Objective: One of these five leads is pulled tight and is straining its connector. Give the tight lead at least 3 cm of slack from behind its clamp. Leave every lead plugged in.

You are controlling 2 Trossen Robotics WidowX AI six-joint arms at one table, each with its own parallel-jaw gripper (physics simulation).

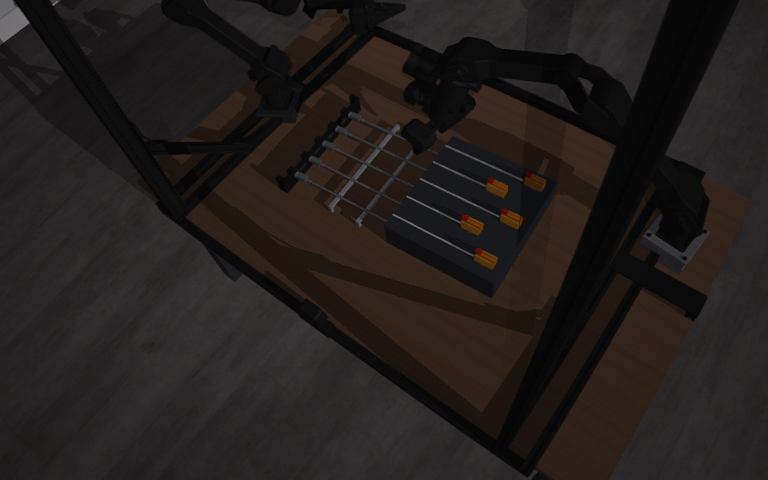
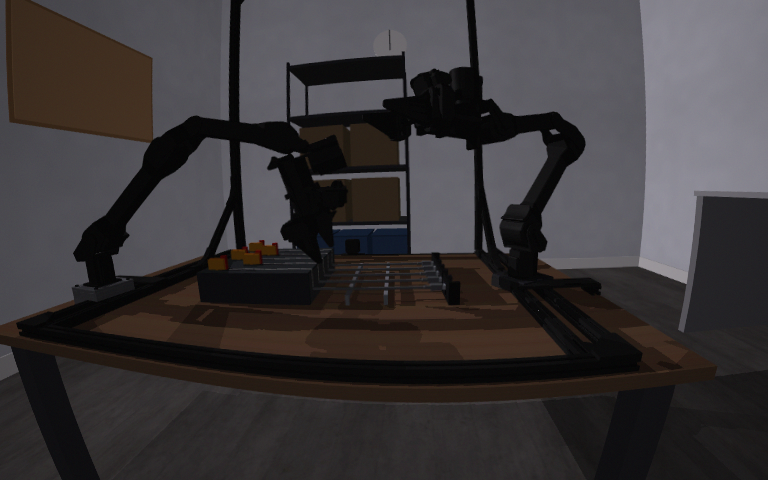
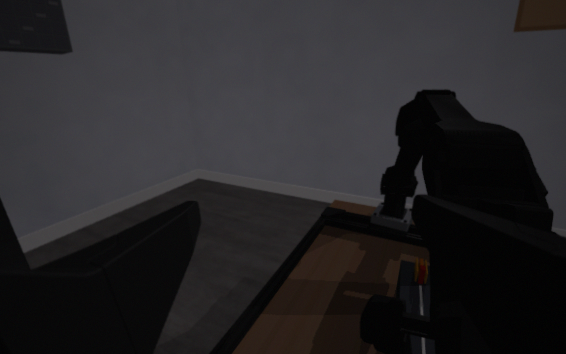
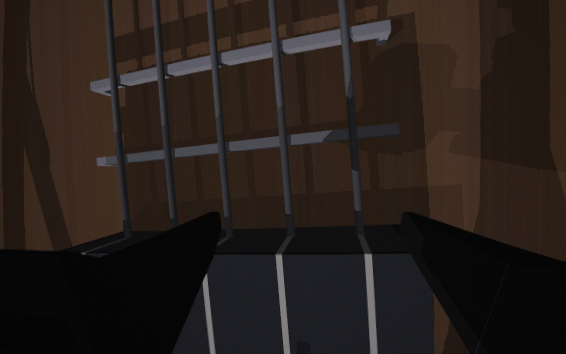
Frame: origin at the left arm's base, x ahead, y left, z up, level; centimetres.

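Where they show: left gripper, between the fingertips: [image 2: 371, 110] [image 3: 306, 208]; right gripper, between the fingertips: [image 2: 326, 254] [image 4: 310, 221]; left arm's base, origin of its link: [image 1: 278, 100] [image 2: 522, 275]; right arm's base, origin of its link: [image 1: 676, 233] [image 2: 102, 282] [image 3: 393, 212].
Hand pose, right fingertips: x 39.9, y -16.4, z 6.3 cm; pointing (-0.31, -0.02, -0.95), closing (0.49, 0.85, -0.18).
Note:
Each offset is from my right fingertips to the top centre of the thing. "spot": to the spot under its first point. Level surfaces: height alone.
Five grey leads @(spot: dz -6.5, dx -13.3, dy -2.5 cm) [image 1: 368, 167] [image 2: 382, 276] [image 4: 281, 140] run side by side from a black clamp bar [image 1: 311, 157] [image 2: 449, 281] over two grey rails [image 1: 350, 186] [image 4: 257, 144] onto a dark block [image 1: 439, 238] [image 2: 254, 286]. Each ends in an orange connector @(spot: dz -0.1, dx +15.4, dy -10.8 cm) [image 1: 497, 188] [image 2: 253, 257]. All look straight; I cannot tell which is tight. My right gripper [image 1: 419, 135] [image 2: 308, 248] [image 4: 310, 221] is open and empty, low over the block's edge at the far leads. My left gripper [image 1: 373, 10] [image 2: 392, 113] [image 3: 306, 208] is open and empty, high above the table's far side.
A black frame rims the wooden table @(dz -9.0 cm) [image 1: 411, 333] [image 2: 382, 333]. A shelf rack [image 2: 349, 69] with cardboard boxes stands behind it. Upright frame posts rise at the table's back corners.

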